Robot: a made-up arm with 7 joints. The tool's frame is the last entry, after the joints. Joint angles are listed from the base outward. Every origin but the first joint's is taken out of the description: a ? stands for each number. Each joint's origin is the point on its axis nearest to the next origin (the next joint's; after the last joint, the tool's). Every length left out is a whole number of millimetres.
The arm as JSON. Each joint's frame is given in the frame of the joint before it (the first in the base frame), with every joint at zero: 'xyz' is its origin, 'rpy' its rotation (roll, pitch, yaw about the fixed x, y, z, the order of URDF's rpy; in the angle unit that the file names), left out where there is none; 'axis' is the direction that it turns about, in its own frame. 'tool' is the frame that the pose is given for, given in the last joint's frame.
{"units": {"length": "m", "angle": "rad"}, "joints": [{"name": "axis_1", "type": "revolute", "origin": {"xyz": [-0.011, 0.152, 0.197], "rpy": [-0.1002, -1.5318, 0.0]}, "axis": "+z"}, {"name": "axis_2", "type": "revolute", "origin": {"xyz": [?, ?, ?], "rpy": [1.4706, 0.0, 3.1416]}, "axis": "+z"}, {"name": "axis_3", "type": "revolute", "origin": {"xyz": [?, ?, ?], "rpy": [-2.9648, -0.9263, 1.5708]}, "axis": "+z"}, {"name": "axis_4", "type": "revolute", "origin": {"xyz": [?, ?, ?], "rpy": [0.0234, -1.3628, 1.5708]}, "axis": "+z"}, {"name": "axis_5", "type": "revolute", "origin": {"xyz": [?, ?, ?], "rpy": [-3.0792, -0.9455, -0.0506]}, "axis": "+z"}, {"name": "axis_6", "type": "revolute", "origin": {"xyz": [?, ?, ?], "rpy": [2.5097, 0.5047, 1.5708]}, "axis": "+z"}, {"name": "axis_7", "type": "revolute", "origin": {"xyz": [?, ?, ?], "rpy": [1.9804, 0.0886, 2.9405]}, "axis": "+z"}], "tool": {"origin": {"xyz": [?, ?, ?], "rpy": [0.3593, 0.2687, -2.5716]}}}
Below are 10 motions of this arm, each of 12 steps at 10 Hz.
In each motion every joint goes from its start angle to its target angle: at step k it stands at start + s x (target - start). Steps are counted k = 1, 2, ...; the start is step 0. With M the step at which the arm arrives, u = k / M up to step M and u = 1 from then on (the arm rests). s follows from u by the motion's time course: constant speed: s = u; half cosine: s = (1 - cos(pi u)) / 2; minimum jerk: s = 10 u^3 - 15 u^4 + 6 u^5.
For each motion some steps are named. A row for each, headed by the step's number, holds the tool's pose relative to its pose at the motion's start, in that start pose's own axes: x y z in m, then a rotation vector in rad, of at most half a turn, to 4 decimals.
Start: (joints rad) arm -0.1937 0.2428 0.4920 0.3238 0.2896 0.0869 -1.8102
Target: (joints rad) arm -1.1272 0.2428 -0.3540 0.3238 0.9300 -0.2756 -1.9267
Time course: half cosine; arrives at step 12
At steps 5, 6, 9, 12:
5: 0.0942 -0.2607 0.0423 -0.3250 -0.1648 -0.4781
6: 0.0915 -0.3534 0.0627 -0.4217 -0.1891 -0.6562
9: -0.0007 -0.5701 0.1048 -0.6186 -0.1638 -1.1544
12: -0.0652 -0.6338 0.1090 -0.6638 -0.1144 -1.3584

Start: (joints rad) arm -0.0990 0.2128 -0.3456 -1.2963 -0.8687 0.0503 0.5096
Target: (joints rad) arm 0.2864 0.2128 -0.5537 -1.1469 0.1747 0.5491 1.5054
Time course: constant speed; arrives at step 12
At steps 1, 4, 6, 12:
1: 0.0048 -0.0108 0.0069 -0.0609 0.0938 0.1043
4: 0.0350 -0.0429 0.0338 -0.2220 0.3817 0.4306
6: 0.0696 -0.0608 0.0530 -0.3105 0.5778 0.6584
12: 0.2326 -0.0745 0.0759 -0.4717 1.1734 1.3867

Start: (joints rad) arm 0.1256 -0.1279 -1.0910 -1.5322 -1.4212 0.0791 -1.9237
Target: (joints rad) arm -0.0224 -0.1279 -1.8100 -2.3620 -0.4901 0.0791 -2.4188
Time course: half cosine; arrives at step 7
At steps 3, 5, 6, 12:
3: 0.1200 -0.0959 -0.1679 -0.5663 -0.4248 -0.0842
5: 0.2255 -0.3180 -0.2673 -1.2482 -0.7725 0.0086
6: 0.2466 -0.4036 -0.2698 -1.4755 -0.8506 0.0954
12: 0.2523 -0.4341 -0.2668 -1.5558 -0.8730 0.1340

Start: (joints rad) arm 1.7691 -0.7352 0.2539 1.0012 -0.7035 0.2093 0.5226
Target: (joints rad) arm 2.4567 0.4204 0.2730 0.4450 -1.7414 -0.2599 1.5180
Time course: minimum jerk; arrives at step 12
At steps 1, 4, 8, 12:
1: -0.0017 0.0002 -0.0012 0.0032 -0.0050 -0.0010
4: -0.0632 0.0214 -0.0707 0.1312 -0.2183 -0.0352
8: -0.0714 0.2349 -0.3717 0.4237 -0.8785 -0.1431
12: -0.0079 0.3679 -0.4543 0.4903 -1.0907 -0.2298

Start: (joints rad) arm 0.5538 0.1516 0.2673 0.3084 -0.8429 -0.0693 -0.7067
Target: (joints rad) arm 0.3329 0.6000 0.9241 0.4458 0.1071 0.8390 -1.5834
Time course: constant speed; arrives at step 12
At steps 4, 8, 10, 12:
4: 0.0532 0.0435 -0.0148 0.0440 -0.2079 -0.0408
8: 0.0857 0.0942 -0.0088 0.2030 -0.4108 -0.0139
10: 0.0910 0.1209 0.0040 0.3242 -0.4932 0.0184
12: 0.0878 0.1466 0.0232 0.4685 -0.5538 0.0604

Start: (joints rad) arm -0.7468 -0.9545 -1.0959 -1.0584 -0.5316 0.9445 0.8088
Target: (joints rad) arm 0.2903 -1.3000 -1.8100 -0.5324 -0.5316 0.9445 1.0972
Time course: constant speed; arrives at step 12
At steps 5, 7, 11, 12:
5: 0.0158 -0.0195 -0.1264 0.0492 -0.3105 0.3276
7: 0.0339 -0.0250 -0.1786 0.0889 -0.4282 0.4540
11: 0.0837 -0.0210 -0.2811 0.2051 -0.6429 0.6932
12: 0.0975 -0.0161 -0.3058 0.2419 -0.6908 0.7495

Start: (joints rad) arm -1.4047 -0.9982 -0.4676 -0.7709 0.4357 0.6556 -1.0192
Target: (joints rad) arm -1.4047 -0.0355 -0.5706 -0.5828 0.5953 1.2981 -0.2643
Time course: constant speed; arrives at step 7
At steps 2, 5, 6, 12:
2: 0.0245 -0.0250 -0.0733 0.1984 0.1265 0.2963
5: 0.0368 -0.0416 -0.2132 0.5362 0.2229 0.6636
6: 0.0306 -0.0392 -0.2647 0.6545 0.2302 0.7602
12: 0.0180 -0.0322 -0.3166 0.7731 0.2260 0.8418

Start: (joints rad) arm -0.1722 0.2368 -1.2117 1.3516 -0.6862 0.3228 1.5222
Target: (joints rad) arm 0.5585 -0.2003 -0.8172 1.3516 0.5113 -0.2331 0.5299
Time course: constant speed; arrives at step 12
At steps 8, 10, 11, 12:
8: 0.3075 -0.1349 -0.0864 0.7051 0.0365 0.8456
10: 0.3993 -0.1209 -0.0740 0.7430 0.1426 1.0413
11: 0.4428 -0.1076 -0.0609 0.7321 0.2005 1.1308
12: 0.4834 -0.0909 -0.0433 0.7008 0.2579 1.2124

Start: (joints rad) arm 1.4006 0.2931 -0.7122 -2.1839 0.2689 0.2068 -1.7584
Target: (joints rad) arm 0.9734 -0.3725 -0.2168 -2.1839 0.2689 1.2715 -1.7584
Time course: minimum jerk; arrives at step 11
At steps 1, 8, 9, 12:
1: 0.0003 -0.0015 0.0014 0.0121 -0.0020 -0.0041
8: -0.0338 -0.3126 0.0512 1.3232 -0.3735 -0.8093
9: -0.0501 -0.3437 0.0421 1.4045 -0.4307 -0.9129
12: -0.0599 -0.3595 0.0367 1.4431 -0.4636 -0.9695

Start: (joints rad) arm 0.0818 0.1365 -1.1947 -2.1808 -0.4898 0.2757 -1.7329
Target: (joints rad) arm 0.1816 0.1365 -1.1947 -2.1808 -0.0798 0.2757 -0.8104
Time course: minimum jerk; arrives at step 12
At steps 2, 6, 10, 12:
2: -0.0034 -0.0047 -0.0007 -0.0201 0.0067 0.0380
6: -0.0282 -0.0711 0.0033 -0.3047 0.1225 0.5164
10: -0.0194 -0.1275 0.0322 -0.6208 0.2974 0.9537
12: -0.0176 -0.1307 0.0352 -0.6458 0.3136 0.9852

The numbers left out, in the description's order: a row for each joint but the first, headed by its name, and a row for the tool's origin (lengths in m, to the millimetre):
axis_2: -0.096 0.198 0.0
axis_3: 0.022 0.141 0.0
axis_4: 0.071 -0.407 0.0
axis_5: -0.076 -0.008 0.0
axis_6: 0.037 -0.005 0.0
axis_7: 0.09 0.021 0.0
tool: 0.141 0.002 0.0

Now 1 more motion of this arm.
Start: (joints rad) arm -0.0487 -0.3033 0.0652 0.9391 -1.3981 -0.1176 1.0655
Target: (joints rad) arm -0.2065 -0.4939 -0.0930 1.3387 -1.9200 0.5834 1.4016
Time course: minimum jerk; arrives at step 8
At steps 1, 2, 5, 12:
1: 0.0001 0.0000 0.0000 -0.0184 -0.0091 -0.0014
2: 0.0008 0.0000 -0.0005 -0.1175 -0.0588 -0.0094
5: 0.0281 -0.0117 -0.0125 -0.7484 -0.4120 -0.1160
12: 0.0541 -0.0203 -0.0205 -0.9674 -0.5727 -0.2025

